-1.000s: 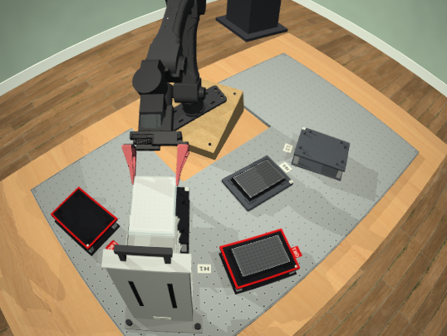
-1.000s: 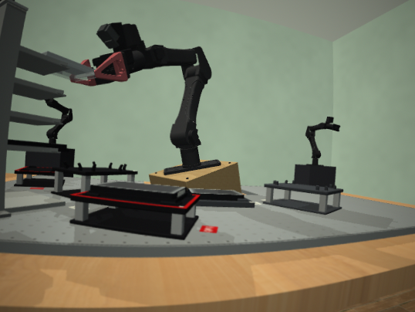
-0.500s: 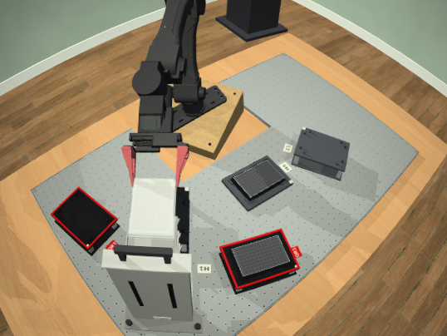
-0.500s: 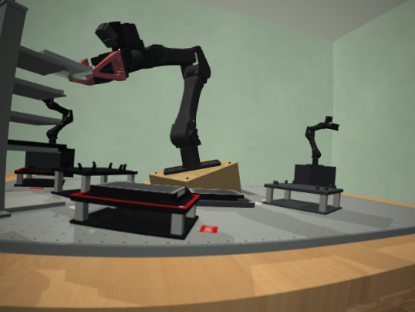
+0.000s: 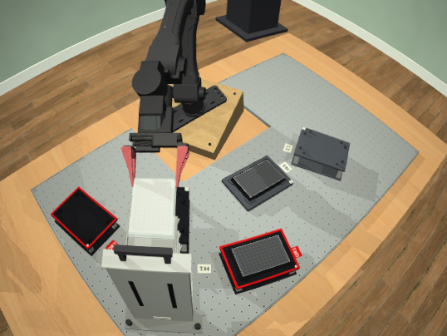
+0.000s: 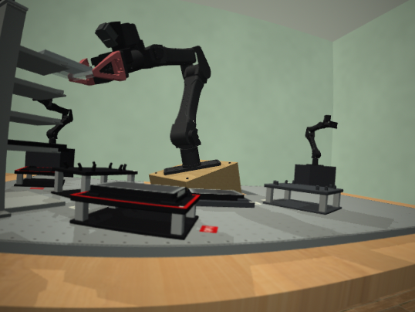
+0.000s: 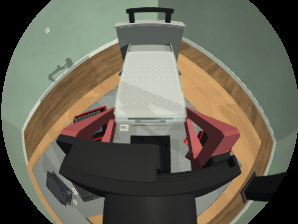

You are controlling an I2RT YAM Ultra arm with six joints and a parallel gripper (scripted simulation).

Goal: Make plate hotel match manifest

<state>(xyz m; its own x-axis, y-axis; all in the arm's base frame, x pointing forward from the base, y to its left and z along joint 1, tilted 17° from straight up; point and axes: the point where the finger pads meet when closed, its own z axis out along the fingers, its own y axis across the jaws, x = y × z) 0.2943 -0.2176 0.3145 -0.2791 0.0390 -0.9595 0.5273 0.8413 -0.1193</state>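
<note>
Right now the pale translucent plate is 5 cm ahead of my hand and 3 cm to the right of it. Round my hand: plate hotel H1: 16 cm ahead, 11 cm below, 10 cm to the right; hotel handle: 16 cm ahead, 10 cm to the right, 8 cm above; red-edged quarantine nest: 23 cm below, 17 cm behind, 16 cm to the right.
</note>
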